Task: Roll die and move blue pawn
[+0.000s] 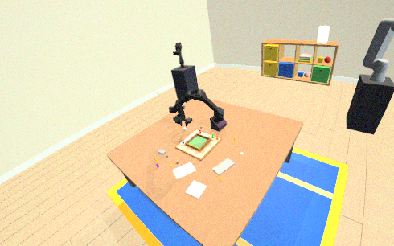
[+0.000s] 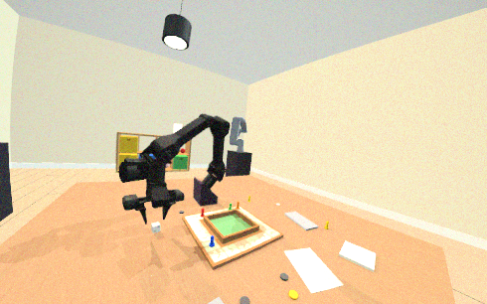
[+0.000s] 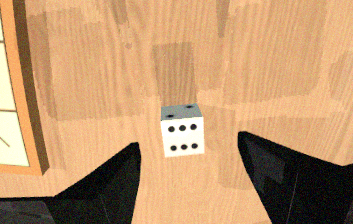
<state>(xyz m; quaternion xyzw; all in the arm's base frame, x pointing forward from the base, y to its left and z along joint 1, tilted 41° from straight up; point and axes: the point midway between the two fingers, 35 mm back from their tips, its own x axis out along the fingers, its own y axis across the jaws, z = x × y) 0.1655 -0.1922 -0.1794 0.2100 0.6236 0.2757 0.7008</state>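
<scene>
Now: gripper tip 2 cm above the white die. The rest, counted from my gripper tip: blue pawn: 17 cm ahead, 13 cm to the left, 1 cm below; then green tray: 24 cm to the left, 10 cm ahead, 3 cm below; then red pawn: 18 cm to the left, 1 cm below, 1 cm behind.
</scene>
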